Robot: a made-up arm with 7 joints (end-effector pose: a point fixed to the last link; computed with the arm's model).
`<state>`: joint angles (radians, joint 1 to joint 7).
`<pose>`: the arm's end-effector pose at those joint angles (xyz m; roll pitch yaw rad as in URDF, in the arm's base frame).
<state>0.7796 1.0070 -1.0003 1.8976 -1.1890 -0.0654 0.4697</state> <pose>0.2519 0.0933 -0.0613 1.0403 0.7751 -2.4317</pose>
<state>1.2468 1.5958 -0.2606 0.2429 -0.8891 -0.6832 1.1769</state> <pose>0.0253 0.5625 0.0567 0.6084 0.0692 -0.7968</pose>
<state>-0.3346 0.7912 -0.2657 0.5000 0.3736 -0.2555 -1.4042</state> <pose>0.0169 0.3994 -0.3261 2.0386 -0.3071 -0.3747</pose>
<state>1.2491 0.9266 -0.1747 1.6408 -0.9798 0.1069 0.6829</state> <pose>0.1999 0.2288 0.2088 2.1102 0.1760 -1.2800</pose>
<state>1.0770 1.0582 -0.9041 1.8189 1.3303 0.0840 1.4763</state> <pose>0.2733 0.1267 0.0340 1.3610 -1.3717 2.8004</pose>
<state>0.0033 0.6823 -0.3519 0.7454 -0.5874 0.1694 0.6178</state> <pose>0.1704 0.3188 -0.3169 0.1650 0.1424 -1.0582</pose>
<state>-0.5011 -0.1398 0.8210 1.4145 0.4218 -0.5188 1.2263</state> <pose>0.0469 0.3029 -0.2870 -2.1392 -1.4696 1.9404</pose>
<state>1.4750 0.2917 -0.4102 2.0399 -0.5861 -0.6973 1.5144</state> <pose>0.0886 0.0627 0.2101 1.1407 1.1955 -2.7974</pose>
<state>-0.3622 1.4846 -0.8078 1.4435 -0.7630 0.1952 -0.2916</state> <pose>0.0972 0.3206 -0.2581 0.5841 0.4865 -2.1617</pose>
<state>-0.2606 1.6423 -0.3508 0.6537 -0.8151 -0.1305 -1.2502</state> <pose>0.1394 0.5182 -0.0669 1.6978 1.0950 -1.6713</pose>
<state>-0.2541 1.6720 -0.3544 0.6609 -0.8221 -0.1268 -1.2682</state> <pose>0.1435 0.5178 -0.0566 1.7044 1.1261 -1.6960</pose>
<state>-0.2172 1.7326 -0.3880 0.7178 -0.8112 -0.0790 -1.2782</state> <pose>0.1567 0.5103 -0.0415 1.7699 1.1910 -1.6899</pose>
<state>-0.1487 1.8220 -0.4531 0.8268 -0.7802 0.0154 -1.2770</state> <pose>0.1744 0.4947 -0.0238 1.9390 1.2811 -1.5954</pose>
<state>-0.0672 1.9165 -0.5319 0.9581 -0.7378 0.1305 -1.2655</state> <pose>0.1873 0.4757 -0.0094 2.2647 1.3541 -1.3282</pose>
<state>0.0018 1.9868 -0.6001 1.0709 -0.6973 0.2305 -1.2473</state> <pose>0.1927 0.4600 -0.0028 2.6376 1.3731 -0.9798</pose>
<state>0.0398 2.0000 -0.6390 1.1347 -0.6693 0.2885 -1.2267</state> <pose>0.1940 0.4512 -0.0084 2.7544 1.3456 -0.8576</pose>
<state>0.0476 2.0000 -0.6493 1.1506 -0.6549 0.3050 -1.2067</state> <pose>0.1942 0.4490 -0.0113 2.7529 1.3300 -0.8392</pose>
